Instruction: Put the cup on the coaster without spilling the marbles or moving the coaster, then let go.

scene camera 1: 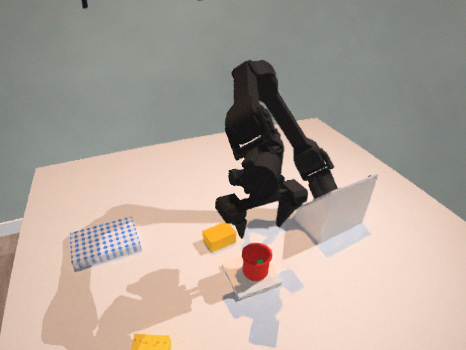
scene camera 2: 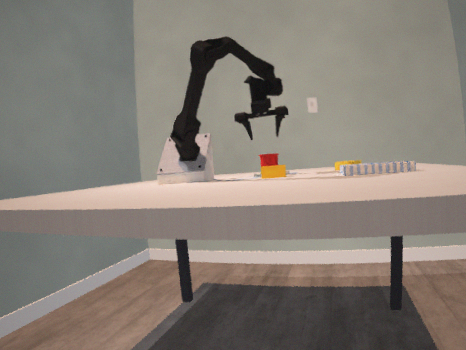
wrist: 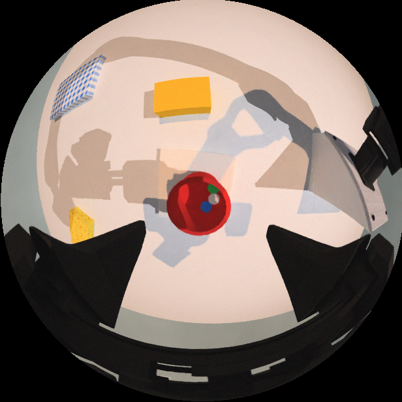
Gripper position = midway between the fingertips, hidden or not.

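Observation:
Scene camera 1 shows me my gripper (scene camera 1: 260, 231), a red cup (scene camera 1: 251, 253) and a blue-and-white checked block (scene camera 1: 93, 245). In scene camera 2 I can see the blue-and-white checked block (scene camera 2: 396, 166) as well, and my gripper (scene camera 2: 264, 138) too. And the wrist view has the red cup (wrist: 183, 203) in it, along with my gripper (wrist: 208, 230).

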